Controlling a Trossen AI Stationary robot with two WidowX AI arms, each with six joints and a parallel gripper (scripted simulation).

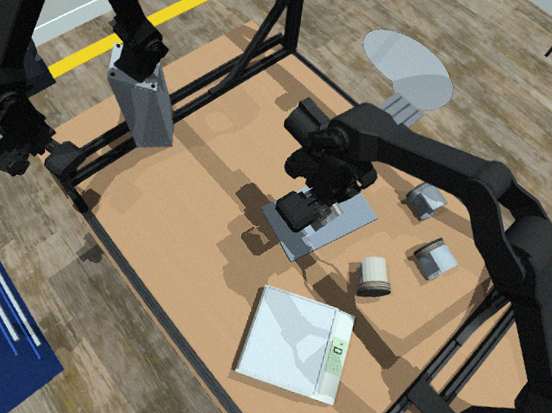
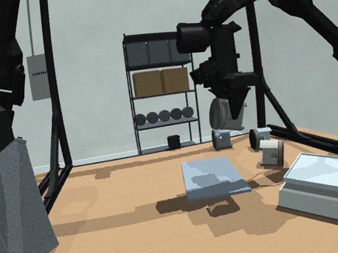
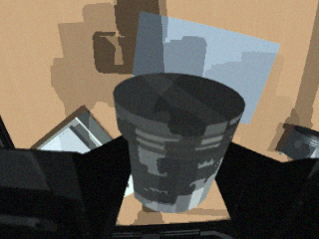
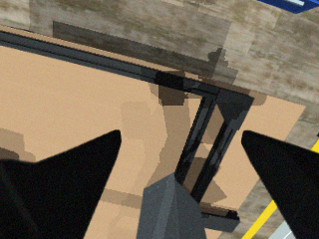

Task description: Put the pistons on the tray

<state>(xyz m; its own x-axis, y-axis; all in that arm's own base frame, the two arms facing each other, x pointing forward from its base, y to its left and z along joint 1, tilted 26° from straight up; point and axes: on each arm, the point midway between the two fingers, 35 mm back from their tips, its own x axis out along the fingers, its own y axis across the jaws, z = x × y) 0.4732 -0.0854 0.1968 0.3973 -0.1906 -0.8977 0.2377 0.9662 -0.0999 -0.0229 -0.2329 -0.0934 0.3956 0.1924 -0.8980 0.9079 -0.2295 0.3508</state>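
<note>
Right now the flat steel tray is 200 mm below my left hand, 70 mm behind it and 30 mm to the right of it.
</note>
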